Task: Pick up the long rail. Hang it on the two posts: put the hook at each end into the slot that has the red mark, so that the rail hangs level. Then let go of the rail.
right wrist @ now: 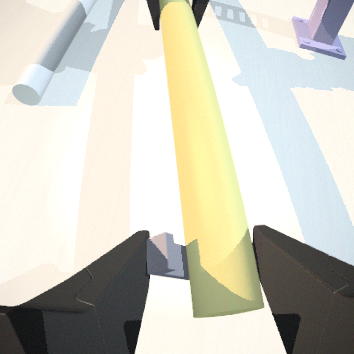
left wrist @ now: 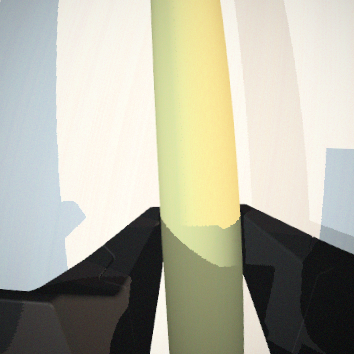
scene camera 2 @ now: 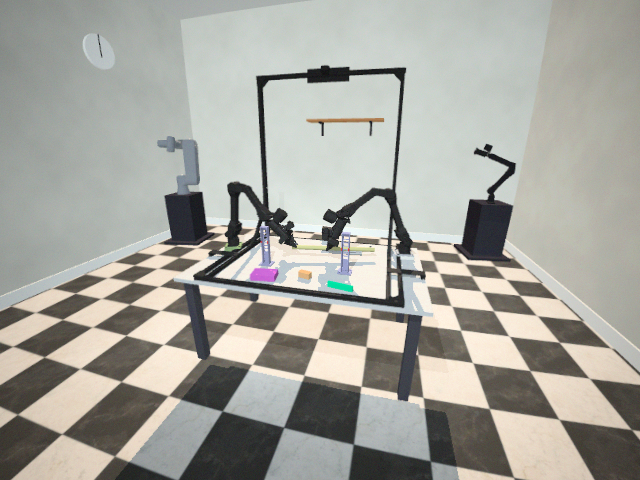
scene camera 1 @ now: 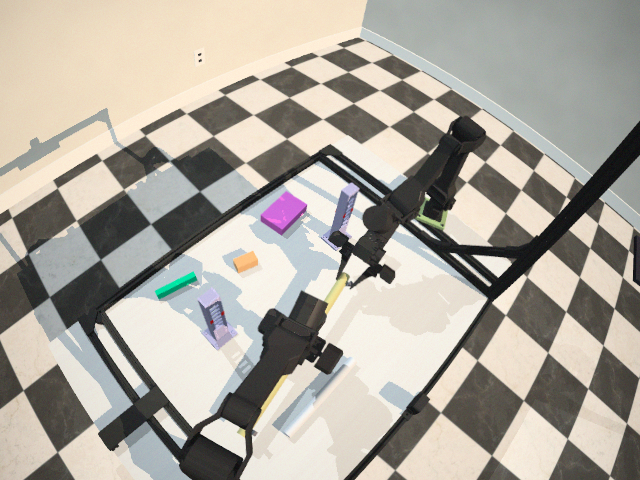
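Where they show: left gripper, fingertip midpoint: (right wrist: 175, 30) (left wrist: 197, 216) (scene camera 2: 326, 250); right gripper, fingertip midpoint: (right wrist: 201, 238) (scene camera 2: 297, 246) (scene camera 1: 343, 284); left arm's base, origin of the base link: (scene camera 2: 404, 252); right arm's base, origin of the base link: (scene camera 2: 233, 244) (scene camera 1: 433, 211).
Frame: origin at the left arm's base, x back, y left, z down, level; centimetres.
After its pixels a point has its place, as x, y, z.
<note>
The long yellow rail (scene camera 1: 336, 293) @(-59.2, 9.4, -4.9) (scene camera 2: 361, 249) @(-25.7, 7.0, -3.0) (left wrist: 195, 125) @(-48.4, 8.7, -4.7) (right wrist: 200, 125) @(-58.1, 9.6, -5.0) is held above the table, roughly level in scene camera 2. My left gripper (scene camera 2: 329, 248) @(-45.8, 8.3, -2.2) (left wrist: 197, 216) @(-45.8, 8.3, -2.2) is shut on its middle part; its tips are hidden in scene camera 1. My right gripper (scene camera 1: 345, 282) @(-62.8, 9.7, -4.1) (scene camera 2: 294, 244) @(-62.8, 9.7, -4.1) (right wrist: 201, 238) @(-62.8, 9.7, -4.1) is shut on the rail near one end, with a grey-purple hook (right wrist: 167, 257) @(-63.9, 8.5, -5.5) beside the rail there. Two lilac slotted posts with red marks stand apart from the rail: one post (scene camera 1: 345, 211) @(-76.1, 20.0, -12.1) (scene camera 2: 265, 248) @(-78.3, 20.2, -5.9) near my right gripper, the other post (scene camera 1: 214, 316) @(-33.9, 25.2, -11.4) (scene camera 2: 345, 253) @(-34.5, 25.1, -7.8) farther off.
A white-grey cylinder (scene camera 1: 315, 397) @(-36.4, -2.1, 0.6) (right wrist: 55, 45) @(-44.4, -2.5, 0.6) lies beside the rail. A purple block (scene camera 1: 283, 212) @(-72.7, 36.9, -0.2) (scene camera 2: 264, 274) @(-72.8, 40.2, -0.2), an orange block (scene camera 1: 245, 261) @(-53.4, 34.1, -0.2) (scene camera 2: 305, 274) @(-53.3, 36.4, 0.3) and a green bar (scene camera 1: 176, 285) @(-35.8, 43.3, 0.4) (scene camera 2: 340, 286) @(-35.7, 44.8, 1.1) lie beyond the posts in scene camera 1. A black frame (scene camera 1: 206, 230) @(-53.7, 49.9, 0.8) edges the table.
</note>
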